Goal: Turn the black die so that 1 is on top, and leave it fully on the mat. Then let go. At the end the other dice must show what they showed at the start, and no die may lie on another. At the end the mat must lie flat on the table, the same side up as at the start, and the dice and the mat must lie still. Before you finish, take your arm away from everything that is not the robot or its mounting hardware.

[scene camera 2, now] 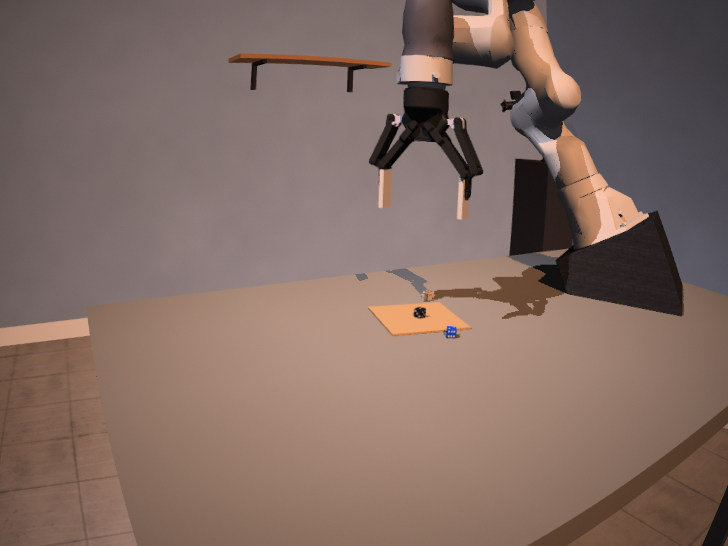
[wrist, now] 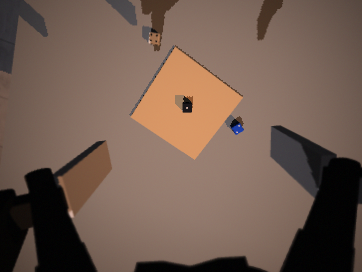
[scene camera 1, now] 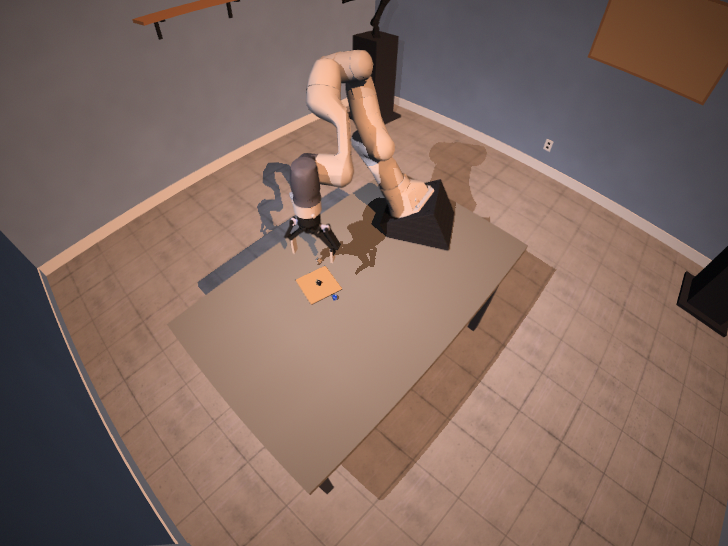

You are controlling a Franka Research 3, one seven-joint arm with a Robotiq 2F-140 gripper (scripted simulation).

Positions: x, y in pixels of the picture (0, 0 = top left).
Scene:
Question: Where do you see an orange mat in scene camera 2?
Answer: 398, 320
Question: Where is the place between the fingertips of my gripper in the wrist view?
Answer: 188, 148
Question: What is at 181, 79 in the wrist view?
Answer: An orange mat.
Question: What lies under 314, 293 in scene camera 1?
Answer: An orange mat.

